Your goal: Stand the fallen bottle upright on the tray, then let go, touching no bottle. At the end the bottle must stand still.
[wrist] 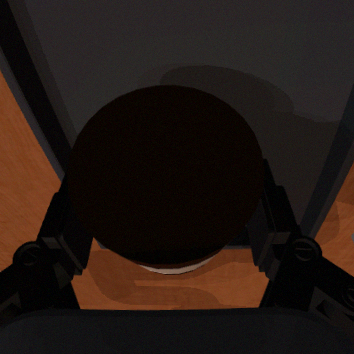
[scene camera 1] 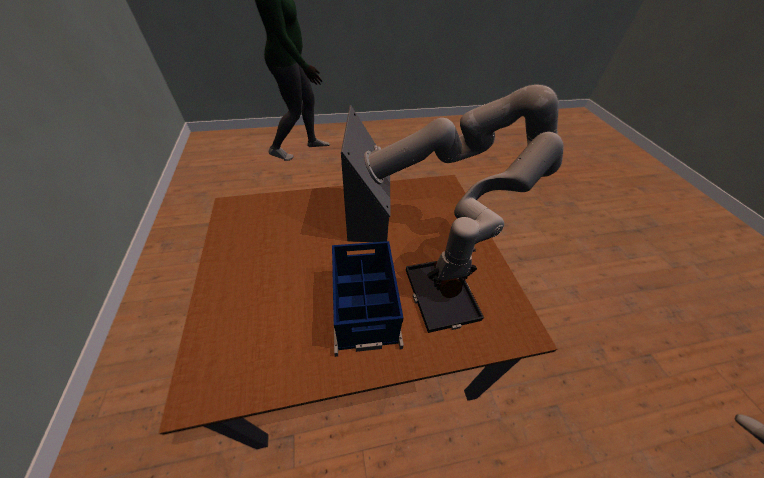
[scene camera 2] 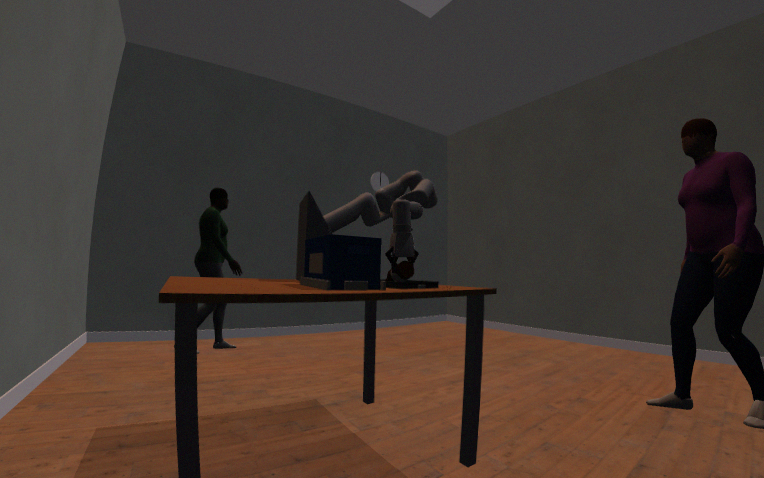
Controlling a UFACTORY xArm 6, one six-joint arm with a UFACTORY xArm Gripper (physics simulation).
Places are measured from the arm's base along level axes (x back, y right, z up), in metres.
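Pixels of known places: gripper, fingertip midpoint: [wrist: 168, 182] [scene camera 1: 448, 284] [scene camera 2: 402, 272]; arm's base at its link origin: [scene camera 1: 373, 168] [scene camera 2: 321, 227].
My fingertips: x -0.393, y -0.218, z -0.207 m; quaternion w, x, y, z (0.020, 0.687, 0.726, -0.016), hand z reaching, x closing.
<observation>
For each thing: its top centre in the pictures, then the offset to it from my fingertips. Level surfaces: height alone.
- black tray at its top centre: [wrist: 197, 139] [scene camera 1: 442, 290] [scene camera 2: 399, 280] dz -0.032, dx -0.002, dy +0.014 m
- blue divided crate at its top centre: [scene camera 1: 364, 278] [scene camera 2: 340, 239] dz +0.118, dx -0.022, dy +0.289 m
- wooden table at its surface level: dz -0.057 m
My gripper [scene camera 1: 452, 280] [scene camera 2: 402, 263] [wrist: 168, 182] points down over the back part of the black tray [scene camera 1: 447, 315] [scene camera 2: 425, 284] [wrist: 125, 40]. It is shut on a dark brown bottle [scene camera 1: 451, 289] [scene camera 2: 404, 269] [wrist: 165, 160]. The bottle's broad round end faces the wrist camera and hides most of its body; a pale strip shows at its lower edge in that view. The bottle is low over the tray. Its exact tilt and whether it touches the tray are hard to tell in the dim light.
A blue divided crate [scene camera 1: 345, 338] [scene camera 2: 360, 264] stands beside the tray on the wooden table [scene camera 1: 253, 338] [scene camera 2: 225, 286]. The arm's grey angled mount [scene camera 1: 366, 208] [scene camera 2: 309, 225] stands behind the crate. Small pale brackets sit at the crate's and tray's edges. Two people stand away from the table.
</observation>
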